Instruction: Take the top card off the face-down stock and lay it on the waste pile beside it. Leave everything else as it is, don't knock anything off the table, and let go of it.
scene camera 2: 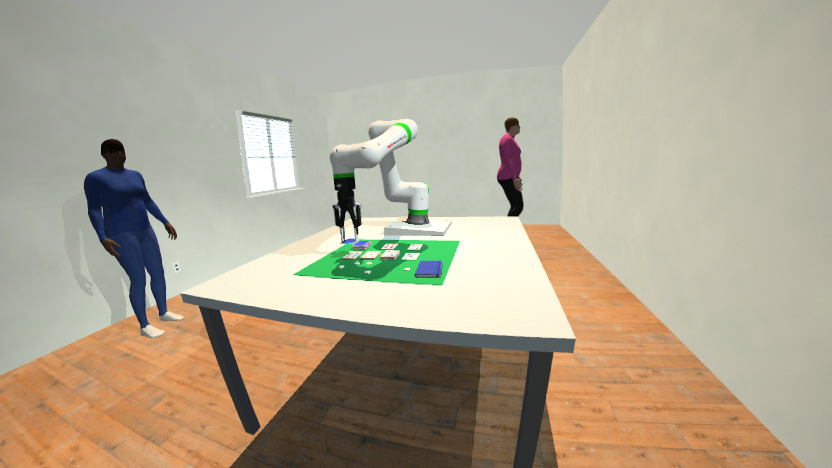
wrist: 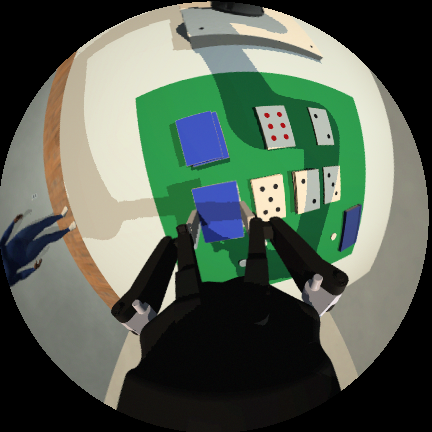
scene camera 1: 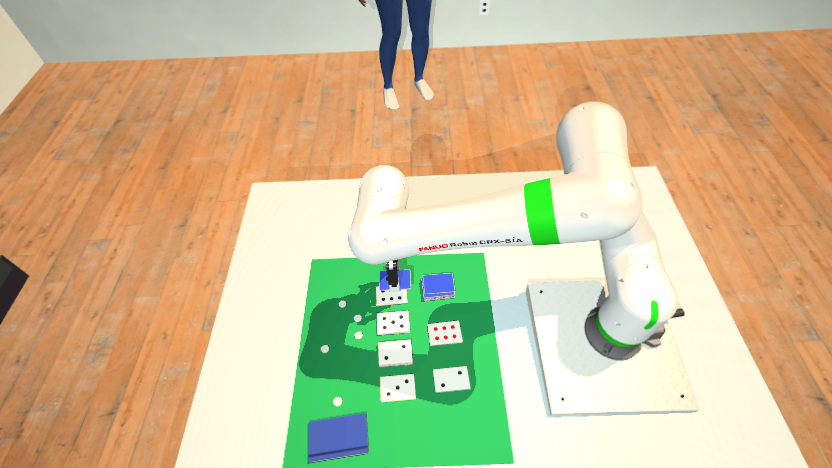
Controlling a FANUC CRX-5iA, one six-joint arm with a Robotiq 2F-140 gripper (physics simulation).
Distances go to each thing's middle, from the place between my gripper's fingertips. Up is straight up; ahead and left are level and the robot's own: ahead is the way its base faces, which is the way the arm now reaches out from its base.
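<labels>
Green mat (scene camera 1: 475, 420) seen: 8 cm below my hand, 2 cm ahead of it, 17 cm to the left of it.
</labels>
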